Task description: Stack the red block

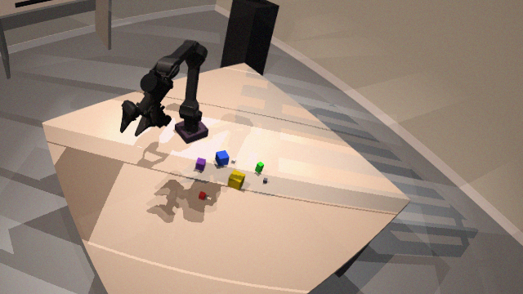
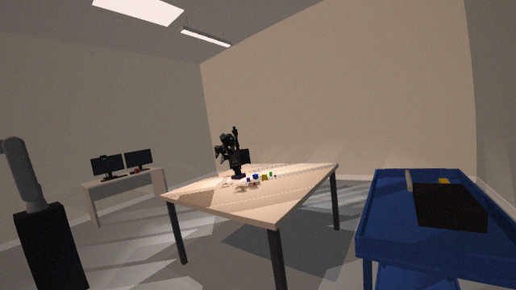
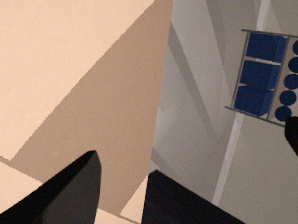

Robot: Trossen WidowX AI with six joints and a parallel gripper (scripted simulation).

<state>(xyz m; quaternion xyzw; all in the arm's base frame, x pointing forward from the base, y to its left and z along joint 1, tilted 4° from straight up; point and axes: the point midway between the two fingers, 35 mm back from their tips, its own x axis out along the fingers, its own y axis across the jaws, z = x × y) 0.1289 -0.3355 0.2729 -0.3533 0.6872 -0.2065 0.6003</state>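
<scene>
My gripper tip is 260 mm above the red block, 200 mm to the right of it and 190 mm short of it. Also, from my gripper tip: purple cube 290 mm to the left, 250 mm below, 60 mm ahead; then blue block 380 mm to the left, 240 mm below, 80 mm ahead; then yellow block 350 mm to the left, 240 mm below, 210 mm ahead.
</scene>
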